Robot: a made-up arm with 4 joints.
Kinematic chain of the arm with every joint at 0, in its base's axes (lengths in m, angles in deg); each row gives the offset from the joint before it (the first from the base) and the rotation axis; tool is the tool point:
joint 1: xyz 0 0 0.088 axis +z
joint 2: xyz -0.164 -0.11 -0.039 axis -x
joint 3: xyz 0.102 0 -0.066 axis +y
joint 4: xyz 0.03 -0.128 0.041 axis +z
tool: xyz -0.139 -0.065 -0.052
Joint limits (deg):
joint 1: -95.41..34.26
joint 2: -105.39..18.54
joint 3: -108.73..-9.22
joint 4: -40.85..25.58
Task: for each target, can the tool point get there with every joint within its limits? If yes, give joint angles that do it. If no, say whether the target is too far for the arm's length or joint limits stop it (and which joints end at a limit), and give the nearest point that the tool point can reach.
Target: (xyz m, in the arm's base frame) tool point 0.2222 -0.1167 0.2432
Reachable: no: joint limits stop it (at a limit: joint 1, joint 2, joint 3, joint 4) | nearest point 0.0815 0.0061 0.0120 | short by 0.297 m
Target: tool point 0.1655 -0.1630 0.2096
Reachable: no: joint limits stop it (at a limit: joint 1, joint 2, joint 3, joint 4) | nearest point 0.1914 -0.3342 0.0078 | short by 0.266 m
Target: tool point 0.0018 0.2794 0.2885
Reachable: no: joint limits stop it (at a limit: joint 2, joint 4) | nearest point 0.0010 0.1552 0.0061 | short by 0.309 m
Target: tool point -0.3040 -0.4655 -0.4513
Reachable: no: too far | nearest point -0.1654 -0.2533 -0.1638 | short by 0.383 m
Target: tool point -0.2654 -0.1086 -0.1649
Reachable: yes | joints -40.46 -31.83 -21.62 19.61
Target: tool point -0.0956 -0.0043 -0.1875
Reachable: yes | joints 19.53 -88.95 -61.09 18.61
